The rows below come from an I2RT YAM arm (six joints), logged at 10 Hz.
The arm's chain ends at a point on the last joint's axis. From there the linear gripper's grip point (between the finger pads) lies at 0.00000 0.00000 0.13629 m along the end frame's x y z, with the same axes.
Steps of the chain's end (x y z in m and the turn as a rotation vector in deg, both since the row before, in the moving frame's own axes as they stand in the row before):
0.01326 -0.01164 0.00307 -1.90 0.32 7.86
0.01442 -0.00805 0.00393 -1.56 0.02 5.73
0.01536 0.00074 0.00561 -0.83 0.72 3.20
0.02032 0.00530 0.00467 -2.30 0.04 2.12
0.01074 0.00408 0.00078 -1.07 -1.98 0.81
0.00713 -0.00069 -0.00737 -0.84 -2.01 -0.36
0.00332 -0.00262 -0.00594 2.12 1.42 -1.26
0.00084 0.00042 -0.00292 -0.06 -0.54 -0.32
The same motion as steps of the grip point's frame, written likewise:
0.01371 -0.00708 0.00299 -1.90 0.32 7.86
0.01428 -0.00434 0.00388 -1.56 0.02 5.73
0.01702 0.00276 0.00558 -0.83 0.72 3.20
0.02031 0.01077 0.00456 -2.30 0.04 2.12
0.00601 0.00659 0.00067 -1.07 -1.98 0.81
0.00236 0.00132 -0.00747 -0.84 -2.01 -0.36
0.00664 -0.00770 -0.00608 2.12 1.42 -1.26
-0.00044 0.00057 -0.00293 -0.06 -0.54 -0.32

